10 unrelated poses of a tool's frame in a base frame.
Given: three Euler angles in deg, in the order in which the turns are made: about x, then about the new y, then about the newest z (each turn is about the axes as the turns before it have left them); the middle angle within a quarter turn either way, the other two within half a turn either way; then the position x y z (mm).
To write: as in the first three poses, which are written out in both.
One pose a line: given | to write
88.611 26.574 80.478 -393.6 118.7 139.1 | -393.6 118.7 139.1 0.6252 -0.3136 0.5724 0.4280
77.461 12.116 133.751 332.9 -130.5 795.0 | 332.9 -130.5 795.0 0.3201 -0.5398 0.7393 0.2439
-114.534 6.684 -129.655 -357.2 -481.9 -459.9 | -357.2 -481.9 -459.9 -0.3857 -0.7466 -0.5094 0.1852
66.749 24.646 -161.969 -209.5 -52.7 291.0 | -209.5 -52.7 291.0 -0.0918 0.5587 -0.7874 0.2438
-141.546 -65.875 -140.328 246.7 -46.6 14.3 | 246.7 -46.6 14.3 -0.1005 -0.8062 -0.0858 0.5767
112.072 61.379 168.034 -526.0 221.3 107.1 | -526.0 221.3 107.1 -0.3579 0.6796 -0.5219 0.3709
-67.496 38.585 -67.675 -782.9 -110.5 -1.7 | -782.9 -110.5 -1.7 -0.5885 -0.0638 -0.5895 0.5497
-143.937 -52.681 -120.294 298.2 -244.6 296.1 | 298.2 -244.6 296.1 -0.3051 -0.8074 -0.0306 0.5040
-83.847 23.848 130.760 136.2 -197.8 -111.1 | 136.2 -197.8 -111.1 -0.1326 0.6583 0.6043 0.4288
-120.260 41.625 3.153 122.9 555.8 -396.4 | 122.9 555.8 -396.4 -0.8054 0.1992 -0.2952 0.4738
